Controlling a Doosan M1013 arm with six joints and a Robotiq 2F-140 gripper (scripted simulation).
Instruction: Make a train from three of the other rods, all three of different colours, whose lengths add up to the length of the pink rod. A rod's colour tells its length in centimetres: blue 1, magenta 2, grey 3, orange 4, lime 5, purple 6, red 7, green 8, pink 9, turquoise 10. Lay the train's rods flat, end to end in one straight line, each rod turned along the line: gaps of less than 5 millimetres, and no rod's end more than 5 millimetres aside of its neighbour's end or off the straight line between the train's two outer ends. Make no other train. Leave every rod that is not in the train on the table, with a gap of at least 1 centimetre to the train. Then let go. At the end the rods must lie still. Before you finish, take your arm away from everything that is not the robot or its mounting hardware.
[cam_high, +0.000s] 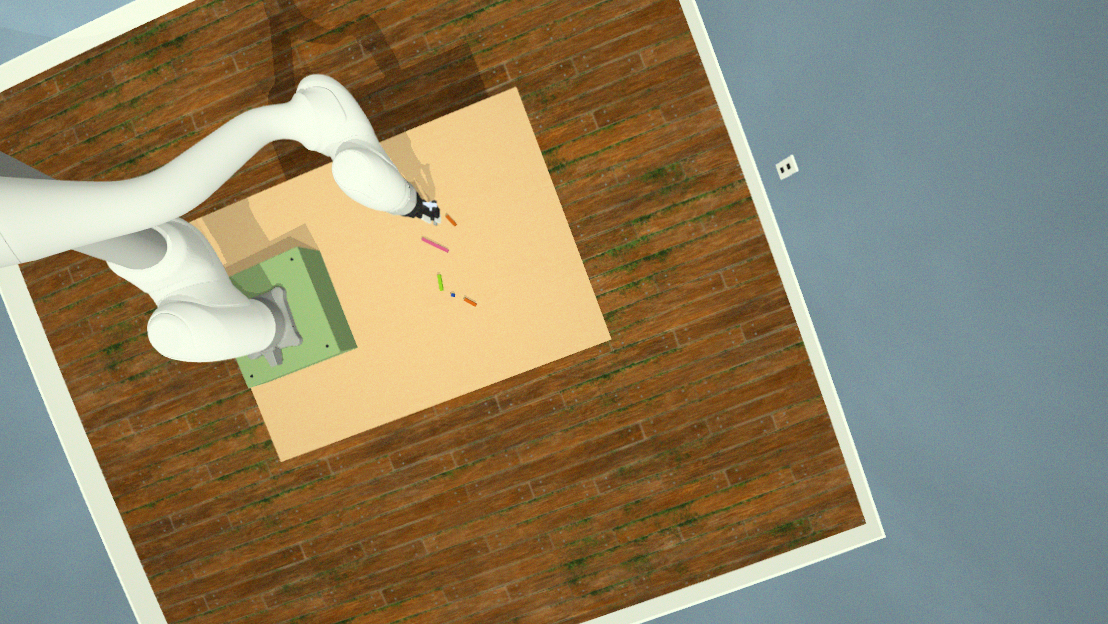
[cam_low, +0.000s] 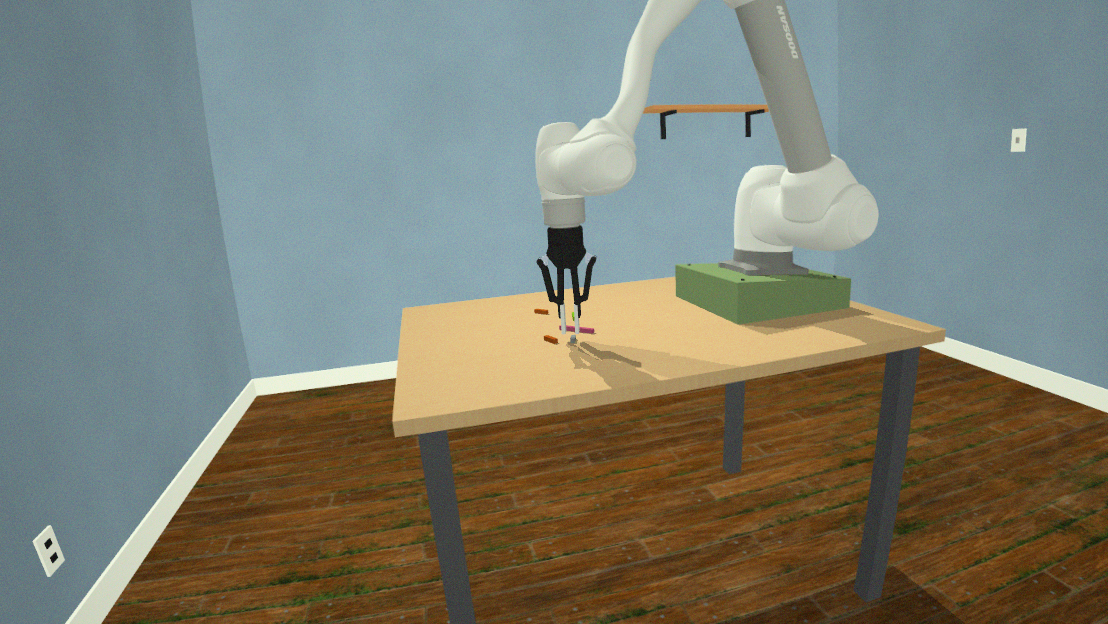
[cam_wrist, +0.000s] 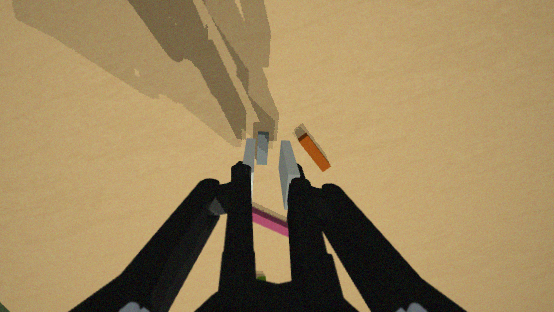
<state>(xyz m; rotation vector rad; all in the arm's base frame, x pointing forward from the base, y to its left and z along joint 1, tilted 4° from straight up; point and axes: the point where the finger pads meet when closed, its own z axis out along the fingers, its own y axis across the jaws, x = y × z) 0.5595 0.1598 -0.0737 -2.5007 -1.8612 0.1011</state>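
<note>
Now: the grey rod 50 mm below my hand. Round my hand: blue rod (20 mm behind, 240 mm to the right, 50 mm below); then lime rod (50 mm behind, 190 mm to the right, 50 mm below); then pink rod (30 mm behind, 70 mm to the right, 50 mm below).
</note>
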